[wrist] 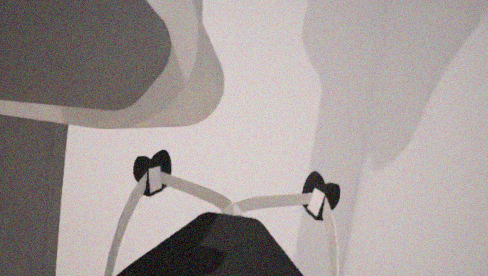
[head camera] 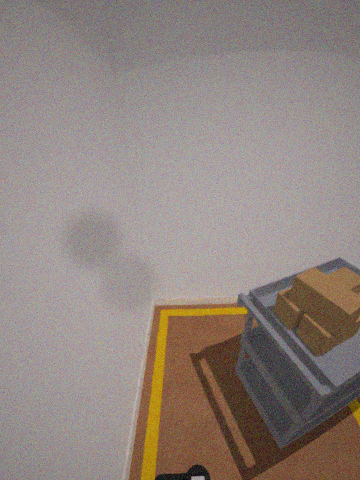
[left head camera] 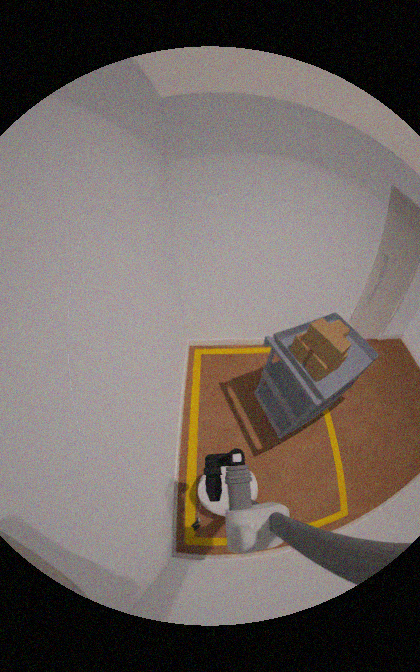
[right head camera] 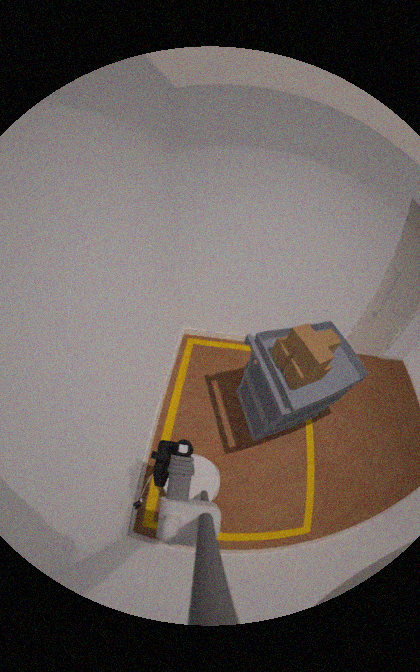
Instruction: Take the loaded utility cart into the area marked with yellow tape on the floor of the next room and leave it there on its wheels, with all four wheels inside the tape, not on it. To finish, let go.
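Frame: origin at the robot's base, x ahead, y left, z up, level; metres.
Where they show: gripper, fingertip midpoint: (wrist: 237,176).
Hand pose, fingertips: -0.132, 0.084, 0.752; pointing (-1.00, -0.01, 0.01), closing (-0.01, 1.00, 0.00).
Observation:
After its pixels a point has its place, as x, y, z.
The blue-grey utility cart (head camera: 350,360) @(0.445, -0.584, 0.766) (left head camera: 334,386) (right head camera: 312,394) stands upright and turned at an angle, loaded with several brown boxes (head camera: 325,300) @(0.547, -0.466, 0.990) (left head camera: 327,345) (right head camera: 307,352). Yellow tape (head camera: 157,380) @(0.802, 0.234, -0.028) (left head camera: 195,415) (right head camera: 177,390) outlines a floor area around the cart's near end; two tape lines pass out of sight behind or under the cart. Its wheels are hidden, so their place relative to the tape cannot be told. My gripper (wrist: 237,176) @(-0.132, 0.084, 0.752) (left head camera: 196,524) (right head camera: 138,504) is open and empty, apart from the cart, near the left wall and the tape's near left corner.
A white wall (head camera: 65,350) @(0.443, 0.367, 0.968) (left head camera: 100,400) runs close along the left, with another wall behind the cart. A pale door (left head camera: 382,280) is at the right. The brown wooden floor (left head camera: 375,425) continues right of the tape. A large grey shape (wrist: 75,50) fills the wrist view's upper left.

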